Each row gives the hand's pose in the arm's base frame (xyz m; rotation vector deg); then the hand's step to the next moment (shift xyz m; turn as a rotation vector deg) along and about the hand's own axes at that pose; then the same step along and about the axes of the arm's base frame.
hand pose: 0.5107 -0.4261 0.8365 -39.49 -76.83 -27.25
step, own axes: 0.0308 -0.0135 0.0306 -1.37 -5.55 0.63
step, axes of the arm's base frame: -0.0254 0.0138 0.0351 -4.44 -3.64 -0.30
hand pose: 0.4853 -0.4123 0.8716 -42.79 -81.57 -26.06
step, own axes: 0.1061 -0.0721 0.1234 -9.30 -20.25 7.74
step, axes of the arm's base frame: -0.1251 0.0517 0.1156 -20.61 -10.11 -5.43
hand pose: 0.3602 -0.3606 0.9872 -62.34 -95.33 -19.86
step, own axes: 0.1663 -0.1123 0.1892 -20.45 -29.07 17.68
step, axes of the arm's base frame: -0.2071 0.1497 0.1037 -33.48 -13.41 -16.58
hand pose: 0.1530 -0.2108 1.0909 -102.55 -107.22 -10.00
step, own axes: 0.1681 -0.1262 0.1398 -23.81 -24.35 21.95
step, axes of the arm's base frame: -0.1565 0.1980 -0.0070 -30.29 -13.96 -23.00
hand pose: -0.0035 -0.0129 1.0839 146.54 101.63 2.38
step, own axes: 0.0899 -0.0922 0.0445 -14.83 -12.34 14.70
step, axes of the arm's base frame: -0.0531 0.1161 -0.0476 -16.18 -9.69 -15.25
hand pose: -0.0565 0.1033 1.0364 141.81 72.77 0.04
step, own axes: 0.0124 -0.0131 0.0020 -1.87 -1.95 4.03
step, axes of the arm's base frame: -0.0026 0.0161 -0.0080 -2.00 -1.69 -4.08
